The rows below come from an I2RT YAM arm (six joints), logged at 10 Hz.
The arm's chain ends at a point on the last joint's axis. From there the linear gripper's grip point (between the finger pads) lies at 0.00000 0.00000 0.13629 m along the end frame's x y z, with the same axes.
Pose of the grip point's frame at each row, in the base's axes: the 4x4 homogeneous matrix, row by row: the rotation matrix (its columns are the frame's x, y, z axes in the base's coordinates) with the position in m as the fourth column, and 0 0 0 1 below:
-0.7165 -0.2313 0.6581 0.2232; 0.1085 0.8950 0.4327 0.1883; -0.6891 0.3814 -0.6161 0.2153; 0 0 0 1
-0.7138 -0.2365 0.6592 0.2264; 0.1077 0.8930 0.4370 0.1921; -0.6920 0.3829 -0.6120 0.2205; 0 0 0 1
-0.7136 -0.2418 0.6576 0.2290; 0.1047 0.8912 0.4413 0.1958; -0.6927 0.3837 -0.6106 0.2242; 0 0 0 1
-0.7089 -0.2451 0.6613 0.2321; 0.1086 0.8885 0.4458 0.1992; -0.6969 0.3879 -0.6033 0.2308; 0 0 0 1
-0.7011 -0.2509 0.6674 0.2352; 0.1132 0.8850 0.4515 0.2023; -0.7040 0.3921 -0.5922 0.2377; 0 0 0 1
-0.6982 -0.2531 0.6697 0.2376; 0.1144 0.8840 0.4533 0.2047; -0.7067 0.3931 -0.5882 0.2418; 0 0 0 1
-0.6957 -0.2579 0.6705 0.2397; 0.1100 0.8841 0.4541 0.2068; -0.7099 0.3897 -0.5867 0.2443; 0 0 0 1
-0.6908 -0.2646 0.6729 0.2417; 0.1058 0.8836 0.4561 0.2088; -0.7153 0.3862 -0.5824 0.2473; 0 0 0 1
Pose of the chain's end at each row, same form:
-0.7165 -0.2313 0.6581 0.1335; 0.1085 0.8950 0.4327 0.1293; -0.6891 0.3814 -0.6161 0.2993; 0 0 0 1
-0.7138 -0.2365 0.6592 0.1366; 0.1077 0.8930 0.4370 0.1325; -0.6920 0.3829 -0.6120 0.3039; 0 0 0 1
-0.7136 -0.2418 0.6576 0.1394; 0.1047 0.8912 0.4413 0.1357; -0.6927 0.3837 -0.6106 0.3074; 0 0 0 1
-0.7089 -0.2451 0.6613 0.1420; 0.1086 0.8885 0.4458 0.1384; -0.6969 0.3879 -0.6033 0.3130; 0 0 0 1
-0.7011 -0.2509 0.6674 0.1442; 0.1132 0.8850 0.4515 0.1408; -0.7040 0.3921 -0.5922 0.3184; 0 0 0 1
-0.6982 -0.2531 0.6697 0.1463; 0.1144 0.8840 0.4533 0.1429; -0.7067 0.3931 -0.5882 0.3220; 0 0 0 1
-0.6957 -0.2579 0.6705 0.1483; 0.1100 0.8841 0.4541 0.1449; -0.7099 0.3897 -0.5867 0.3243; 0 0 0 1
-0.6908 -0.2646 0.6729 0.1500; 0.1058 0.8836 0.4561 0.1466; -0.7153 0.3862 -0.5824 0.3267; 0 0 0 1

